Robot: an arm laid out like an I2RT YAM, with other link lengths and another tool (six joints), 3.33 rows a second.
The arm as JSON. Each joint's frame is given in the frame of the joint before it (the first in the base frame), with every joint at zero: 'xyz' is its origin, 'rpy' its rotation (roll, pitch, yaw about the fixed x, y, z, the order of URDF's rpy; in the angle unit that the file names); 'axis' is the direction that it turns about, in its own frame. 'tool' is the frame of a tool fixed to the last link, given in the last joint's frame.
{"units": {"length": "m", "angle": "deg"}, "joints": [
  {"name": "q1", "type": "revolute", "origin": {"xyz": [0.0, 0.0, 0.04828], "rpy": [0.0, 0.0, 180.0]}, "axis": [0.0, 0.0, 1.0]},
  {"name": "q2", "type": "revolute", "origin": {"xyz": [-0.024, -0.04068, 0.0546], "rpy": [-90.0, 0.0, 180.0]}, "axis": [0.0, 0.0, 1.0]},
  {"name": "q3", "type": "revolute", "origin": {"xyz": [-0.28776, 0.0, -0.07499], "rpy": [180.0, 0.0, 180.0]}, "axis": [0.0, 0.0, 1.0]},
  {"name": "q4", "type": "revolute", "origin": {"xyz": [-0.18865, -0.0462, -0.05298], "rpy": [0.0, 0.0, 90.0]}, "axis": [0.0, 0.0, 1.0]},
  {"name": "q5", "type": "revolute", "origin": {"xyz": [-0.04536, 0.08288, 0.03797], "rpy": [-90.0, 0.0, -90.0]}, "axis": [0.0, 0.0, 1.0]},
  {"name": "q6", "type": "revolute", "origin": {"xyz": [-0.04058, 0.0, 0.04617], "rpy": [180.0, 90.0, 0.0]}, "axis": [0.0, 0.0, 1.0]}
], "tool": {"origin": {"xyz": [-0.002, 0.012, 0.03], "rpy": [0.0, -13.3, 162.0]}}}
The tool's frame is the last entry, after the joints.
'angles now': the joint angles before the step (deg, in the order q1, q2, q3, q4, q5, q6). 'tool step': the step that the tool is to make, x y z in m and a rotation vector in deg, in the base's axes. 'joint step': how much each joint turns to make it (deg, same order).
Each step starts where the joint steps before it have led.
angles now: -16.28 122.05 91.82 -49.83 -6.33 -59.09
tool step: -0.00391 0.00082 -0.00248 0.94 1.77 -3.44
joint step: 0.06 0.21 -0.06 -1.31 0.16 3.54
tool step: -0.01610 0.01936 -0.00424 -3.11 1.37 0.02
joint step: 2.93 -3.64 -7.83 3.84 3.74 2.41
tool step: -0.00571 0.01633 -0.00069 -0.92 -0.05 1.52
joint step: 2.52 -1.92 -3.63 1.98 1.02 0.87
